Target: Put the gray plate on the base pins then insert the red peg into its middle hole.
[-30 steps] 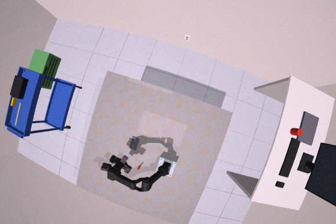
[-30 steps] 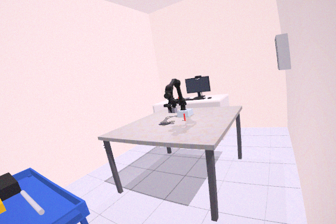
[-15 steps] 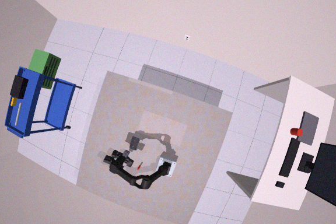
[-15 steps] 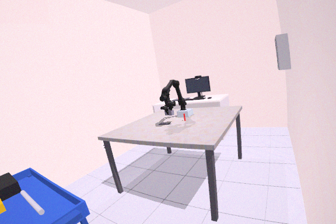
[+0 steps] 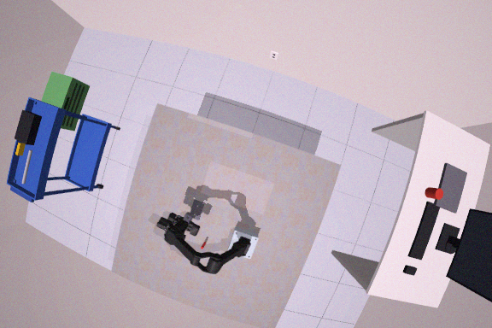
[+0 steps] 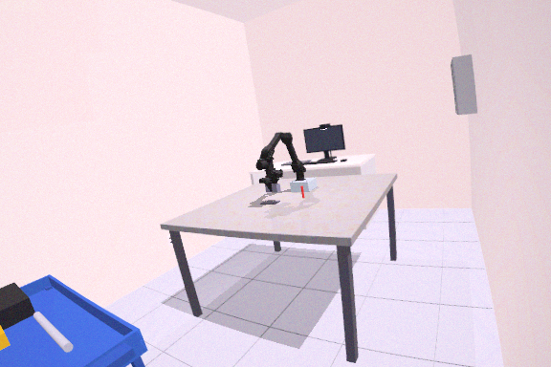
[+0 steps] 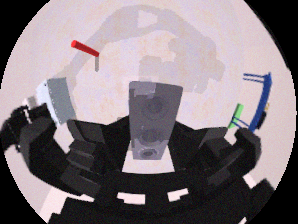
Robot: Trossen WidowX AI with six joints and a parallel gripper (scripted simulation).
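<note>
Now: the red peg 140 mm to the left of my gripper tip, 140 mm behind it and 50 mm below it. From my gripper tip the other things lie so: gray plate: 30 mm above.
</note>
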